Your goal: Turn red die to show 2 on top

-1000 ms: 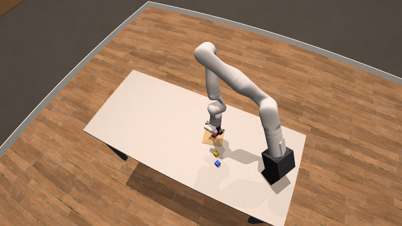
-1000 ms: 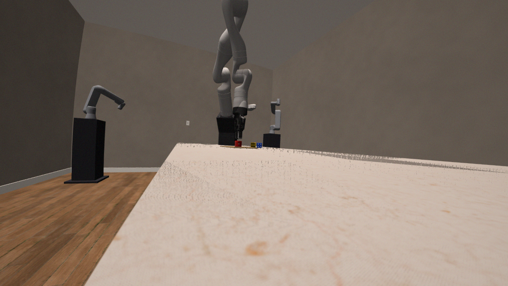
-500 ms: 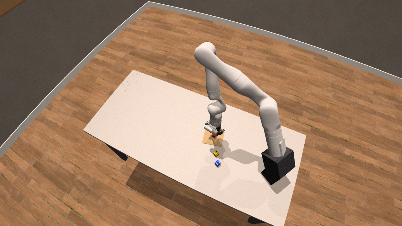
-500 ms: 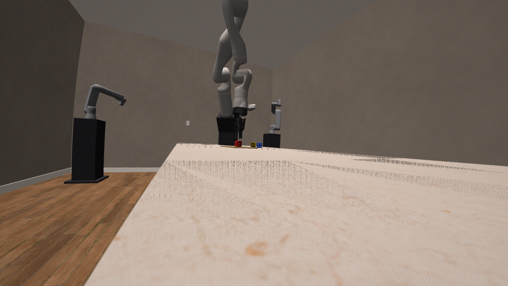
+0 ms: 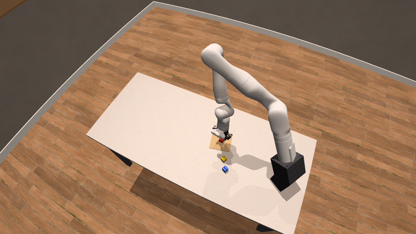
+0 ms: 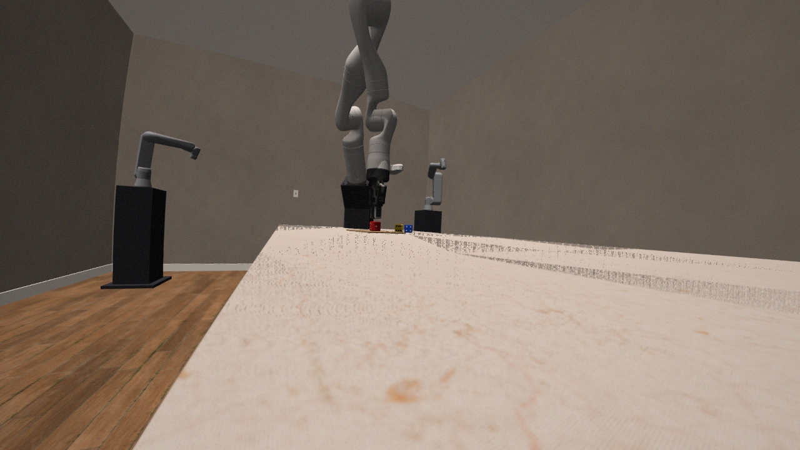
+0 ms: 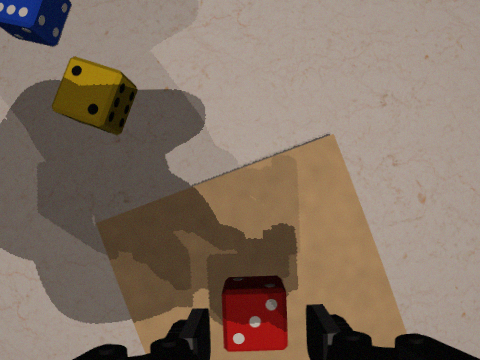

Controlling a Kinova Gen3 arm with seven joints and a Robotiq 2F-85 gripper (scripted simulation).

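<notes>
Right now my hand is 40 mm above the red die. Also, from my hand: blue die: 110 mm behind, 180 mm to the left, 50 mm below; yellow die: 70 mm behind, 120 mm to the left, 50 mm below; tan mat: 60 mm below.
</notes>
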